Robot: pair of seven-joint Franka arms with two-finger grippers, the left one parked.
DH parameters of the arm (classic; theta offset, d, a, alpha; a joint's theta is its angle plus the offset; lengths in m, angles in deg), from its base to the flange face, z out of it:
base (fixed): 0 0 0 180
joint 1: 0 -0.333 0 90
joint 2: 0 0 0 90
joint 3: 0 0.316 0.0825 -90
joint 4: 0 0 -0.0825 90
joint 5: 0 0.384 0 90
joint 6: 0 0 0.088 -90
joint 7: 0 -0.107 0 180
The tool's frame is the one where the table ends.
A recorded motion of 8 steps. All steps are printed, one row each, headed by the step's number.
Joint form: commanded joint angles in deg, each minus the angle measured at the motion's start. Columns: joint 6, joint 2, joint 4, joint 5, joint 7, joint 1, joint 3.
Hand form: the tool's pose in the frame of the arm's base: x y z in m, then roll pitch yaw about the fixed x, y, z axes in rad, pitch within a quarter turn. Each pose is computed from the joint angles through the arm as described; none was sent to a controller.
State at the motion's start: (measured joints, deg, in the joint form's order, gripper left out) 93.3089 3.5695 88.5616 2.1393 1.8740 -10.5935 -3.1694
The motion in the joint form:
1: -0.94 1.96 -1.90 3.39 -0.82 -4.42 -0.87
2: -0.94 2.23 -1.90 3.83 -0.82 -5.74 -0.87
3: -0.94 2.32 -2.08 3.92 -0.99 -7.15 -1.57
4: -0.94 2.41 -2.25 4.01 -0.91 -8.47 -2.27
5: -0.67 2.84 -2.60 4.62 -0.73 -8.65 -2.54
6: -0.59 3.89 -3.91 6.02 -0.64 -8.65 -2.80
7: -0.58 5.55 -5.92 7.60 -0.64 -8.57 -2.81
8: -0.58 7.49 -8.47 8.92 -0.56 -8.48 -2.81
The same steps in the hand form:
1: 0.5747 0.1236 0.6012 -3.0520 -0.0048 0.2062
2: 0.5727 0.1380 0.5985 -3.0446 -0.0002 0.2289
3: 0.5714 0.1457 0.5991 -3.0444 -0.0016 0.2384
4: 0.5701 0.1526 0.5996 -3.0443 -0.0033 0.2506
5: 0.5726 0.1537 0.5987 -3.0349 -0.0071 0.2513
6: 0.5783 0.1556 0.5991 -3.0130 -0.0137 0.2473
7: 0.5863 0.1605 0.5988 -2.9886 -0.0205 0.2449
8: 0.5958 0.1655 0.5996 -2.9692 -0.0318 0.2445

